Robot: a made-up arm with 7 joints.
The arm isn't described. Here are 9 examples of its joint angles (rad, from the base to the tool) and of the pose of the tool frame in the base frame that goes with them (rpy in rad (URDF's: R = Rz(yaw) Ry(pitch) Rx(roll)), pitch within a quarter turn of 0, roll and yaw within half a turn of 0; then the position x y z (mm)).
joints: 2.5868 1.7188 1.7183 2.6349 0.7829 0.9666 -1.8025
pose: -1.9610 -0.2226 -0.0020 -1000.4 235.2 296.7
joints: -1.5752 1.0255 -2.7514 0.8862 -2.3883 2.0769 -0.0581
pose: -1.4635 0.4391 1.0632 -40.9 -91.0 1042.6
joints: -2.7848 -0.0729 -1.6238 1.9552 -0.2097 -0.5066 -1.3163
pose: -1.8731 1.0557 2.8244 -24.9 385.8 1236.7
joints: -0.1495 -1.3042 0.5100 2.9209 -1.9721 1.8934 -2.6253
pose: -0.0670 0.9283 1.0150 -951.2 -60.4 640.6
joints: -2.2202 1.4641 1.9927 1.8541 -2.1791 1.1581 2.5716
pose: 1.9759 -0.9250 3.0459 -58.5 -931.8 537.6
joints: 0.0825 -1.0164 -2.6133 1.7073 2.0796 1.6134 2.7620
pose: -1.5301 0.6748 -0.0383 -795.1 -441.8 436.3
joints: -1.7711 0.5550 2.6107 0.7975 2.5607 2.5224 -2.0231
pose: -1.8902 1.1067 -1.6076 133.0 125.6 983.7
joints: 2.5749 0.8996 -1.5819 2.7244 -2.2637 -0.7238 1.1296
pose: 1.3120 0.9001 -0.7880 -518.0 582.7 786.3
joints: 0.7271 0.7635 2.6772 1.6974 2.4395 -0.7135 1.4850
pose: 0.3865 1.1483 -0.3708 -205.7 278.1 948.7
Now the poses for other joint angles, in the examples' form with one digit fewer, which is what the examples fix.
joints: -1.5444 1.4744 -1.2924 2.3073 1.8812 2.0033 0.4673
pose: 1.537 -0.332 -1.899 -145 -847 163
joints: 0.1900 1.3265 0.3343 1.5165 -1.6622 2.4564 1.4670
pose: -1.170 1.099 0.153 645 32 109
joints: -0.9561 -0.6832 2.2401 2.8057 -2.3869 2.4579 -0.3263
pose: -0.917 0.027 0.828 -239 365 1122
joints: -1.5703 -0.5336 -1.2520 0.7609 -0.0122 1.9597 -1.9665
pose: -0.761 -1.060 1.804 -208 62 433
